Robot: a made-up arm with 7 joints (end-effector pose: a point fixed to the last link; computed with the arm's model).
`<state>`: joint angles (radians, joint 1 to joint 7).
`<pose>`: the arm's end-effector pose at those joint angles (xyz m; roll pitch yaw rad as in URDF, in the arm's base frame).
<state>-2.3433 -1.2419 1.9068 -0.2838 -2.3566 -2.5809 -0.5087</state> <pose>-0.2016 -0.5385 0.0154 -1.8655 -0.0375 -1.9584</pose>
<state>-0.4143 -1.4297 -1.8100 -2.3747 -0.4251 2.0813 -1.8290</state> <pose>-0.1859 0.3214 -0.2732 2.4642 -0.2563 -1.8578</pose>
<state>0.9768 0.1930 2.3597 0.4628 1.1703 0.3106 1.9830</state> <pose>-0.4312 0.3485 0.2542 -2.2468 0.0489 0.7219</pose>
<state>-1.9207 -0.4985 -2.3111 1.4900 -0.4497 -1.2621 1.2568</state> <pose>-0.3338 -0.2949 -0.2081 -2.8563 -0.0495 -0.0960</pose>
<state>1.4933 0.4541 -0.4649 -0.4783 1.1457 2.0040 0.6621</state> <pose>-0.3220 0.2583 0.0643 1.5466 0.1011 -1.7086</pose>
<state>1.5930 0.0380 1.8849 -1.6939 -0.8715 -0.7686 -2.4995</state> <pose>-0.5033 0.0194 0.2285 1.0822 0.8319 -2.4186</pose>
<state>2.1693 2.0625 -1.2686 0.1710 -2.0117 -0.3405 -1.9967</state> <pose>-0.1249 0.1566 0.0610 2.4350 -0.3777 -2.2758</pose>
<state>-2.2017 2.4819 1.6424 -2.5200 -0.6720 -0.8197 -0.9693</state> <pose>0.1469 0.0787 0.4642 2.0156 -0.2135 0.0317</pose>
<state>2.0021 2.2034 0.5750 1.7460 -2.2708 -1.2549 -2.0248</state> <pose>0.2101 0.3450 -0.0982 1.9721 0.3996 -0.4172</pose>
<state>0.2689 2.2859 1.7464 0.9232 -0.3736 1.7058 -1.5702</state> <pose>-0.0872 -0.2876 -0.2387 2.7946 0.6498 -1.3070</pose>
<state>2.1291 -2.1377 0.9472 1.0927 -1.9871 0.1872 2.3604</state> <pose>0.0793 0.0905 0.6788 2.8815 -0.2030 2.1979</pose>
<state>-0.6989 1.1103 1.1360 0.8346 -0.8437 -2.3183 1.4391</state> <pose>-0.4116 -0.2899 0.0265 2.0912 -1.0171 1.4002</pose>
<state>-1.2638 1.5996 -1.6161 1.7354 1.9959 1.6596 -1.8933</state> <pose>-0.1812 -0.3583 0.3902 0.7715 0.4046 3.0757</pose>
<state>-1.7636 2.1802 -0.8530 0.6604 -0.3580 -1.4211 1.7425</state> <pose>-0.0945 -0.1792 0.3046 2.9967 0.1205 -2.8531</pose>
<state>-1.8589 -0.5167 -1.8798 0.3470 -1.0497 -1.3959 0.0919</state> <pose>-0.3320 -0.3583 -0.1987 -2.7214 0.2396 -0.8668</pose>
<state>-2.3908 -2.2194 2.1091 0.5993 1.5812 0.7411 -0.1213</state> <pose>0.3386 -0.3688 0.2276 2.0140 -0.7640 -2.7400</pose>
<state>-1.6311 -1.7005 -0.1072 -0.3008 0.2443 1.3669 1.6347</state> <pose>-0.0470 -0.2958 -0.2052 -2.9875 -0.3521 2.7622</pose>
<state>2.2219 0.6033 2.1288 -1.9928 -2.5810 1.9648 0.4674</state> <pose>-0.4691 0.1084 0.1003 -0.8439 -0.4573 3.0837</pose>
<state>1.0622 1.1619 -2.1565 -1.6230 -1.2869 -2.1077 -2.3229</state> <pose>-0.4215 0.2506 -0.2500 -1.6055 -0.1589 3.0289</pose>
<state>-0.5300 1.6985 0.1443 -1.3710 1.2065 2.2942 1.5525</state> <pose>-0.2903 -0.2840 -0.0861 2.0781 -0.4054 0.5731</pose>
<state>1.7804 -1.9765 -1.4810 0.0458 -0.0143 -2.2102 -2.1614</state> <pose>-0.0427 0.2492 0.4575 -0.0347 -0.6960 1.1698</pose>
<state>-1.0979 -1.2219 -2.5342 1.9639 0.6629 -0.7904 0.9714</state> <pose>-0.2129 0.2291 -0.3406 2.4902 -0.4730 0.9507</pose>
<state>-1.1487 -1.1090 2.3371 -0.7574 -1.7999 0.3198 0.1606</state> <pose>-0.2338 -0.0513 -0.2792 1.3603 -1.1860 1.4484</pose>
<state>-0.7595 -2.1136 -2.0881 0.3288 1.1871 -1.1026 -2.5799</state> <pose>-0.0439 0.1866 -0.1301 1.5343 -0.2208 2.9887</pose>
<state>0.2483 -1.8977 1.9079 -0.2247 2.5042 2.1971 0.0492</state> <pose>0.0820 0.3719 -0.1978 0.4808 -0.5497 2.0051</pose>
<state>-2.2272 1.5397 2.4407 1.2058 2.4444 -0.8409 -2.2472</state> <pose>-0.5402 -0.0219 0.5283 0.6932 -0.3186 3.1102</pose>
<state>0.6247 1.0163 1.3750 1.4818 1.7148 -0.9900 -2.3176</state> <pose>-0.6159 0.1212 -0.4014 -1.4377 0.4034 2.3329</pose>
